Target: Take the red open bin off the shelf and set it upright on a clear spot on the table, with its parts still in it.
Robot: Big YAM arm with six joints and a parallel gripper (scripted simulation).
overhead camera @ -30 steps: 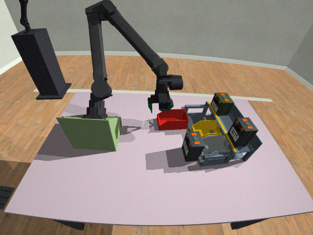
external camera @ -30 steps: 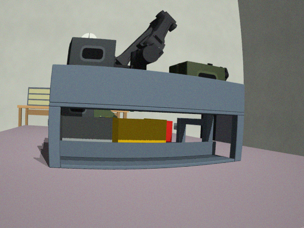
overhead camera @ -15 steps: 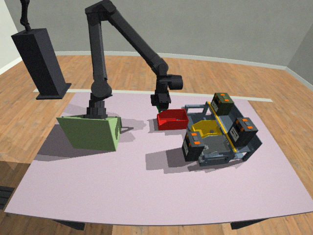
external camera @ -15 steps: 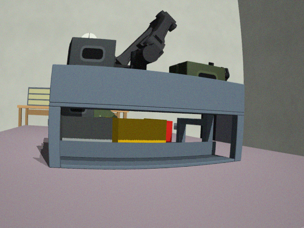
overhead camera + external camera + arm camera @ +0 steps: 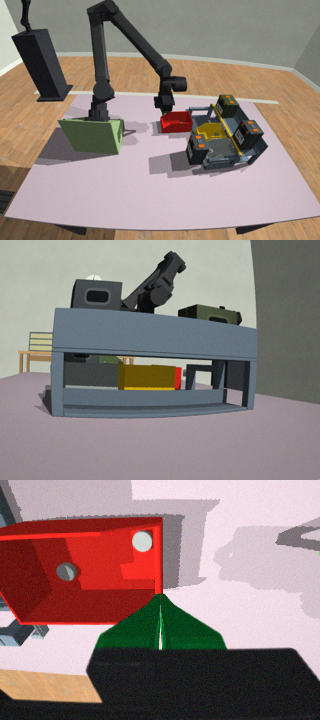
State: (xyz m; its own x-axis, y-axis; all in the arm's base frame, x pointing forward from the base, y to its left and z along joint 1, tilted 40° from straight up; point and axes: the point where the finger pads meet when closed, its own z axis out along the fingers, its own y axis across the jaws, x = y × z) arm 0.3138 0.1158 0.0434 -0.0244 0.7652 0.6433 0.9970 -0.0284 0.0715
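The red open bin lies 80 mm ahead of my hand and 70 mm below it. From my hand the other things lie so: grey bin (280 mm ahead, 210 mm to the right, 70 mm below); yellow bin (280 mm ahead, 100 mm to the right, 70 mm below).
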